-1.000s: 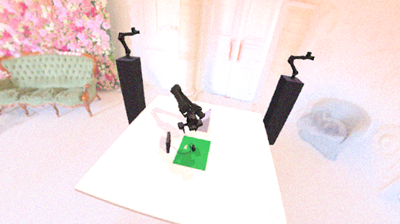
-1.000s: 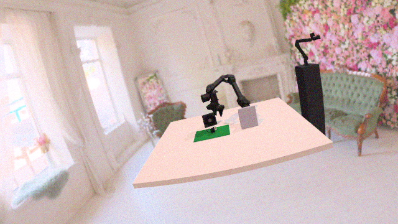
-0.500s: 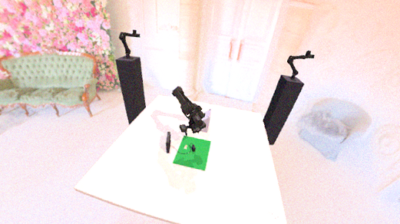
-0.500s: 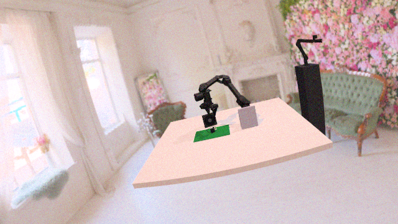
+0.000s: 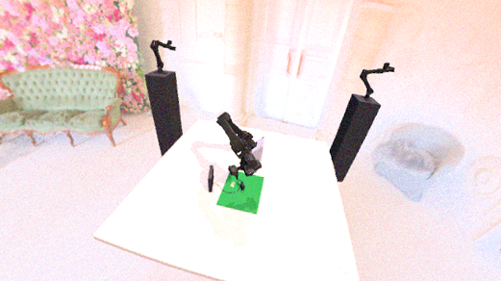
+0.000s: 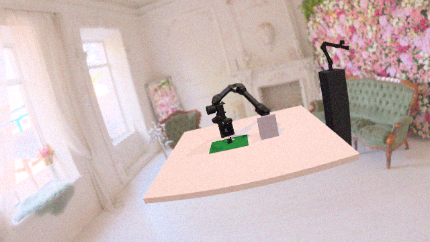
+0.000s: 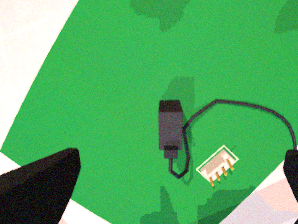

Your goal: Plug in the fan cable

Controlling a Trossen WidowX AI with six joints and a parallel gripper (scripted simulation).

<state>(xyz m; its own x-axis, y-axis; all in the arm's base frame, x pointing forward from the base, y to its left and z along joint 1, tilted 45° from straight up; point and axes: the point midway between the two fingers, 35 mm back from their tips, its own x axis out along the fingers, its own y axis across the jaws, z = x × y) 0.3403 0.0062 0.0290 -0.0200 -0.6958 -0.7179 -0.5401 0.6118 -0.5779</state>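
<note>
Right now my gripper tip is 2 cm past the dark fan plug, 1 cm to the left of it and 9 cm above it. Also, from my gripper tip: green board (1 cm behind, 13 cm below); black fan (19 cm to the right, 6 cm below).
</note>
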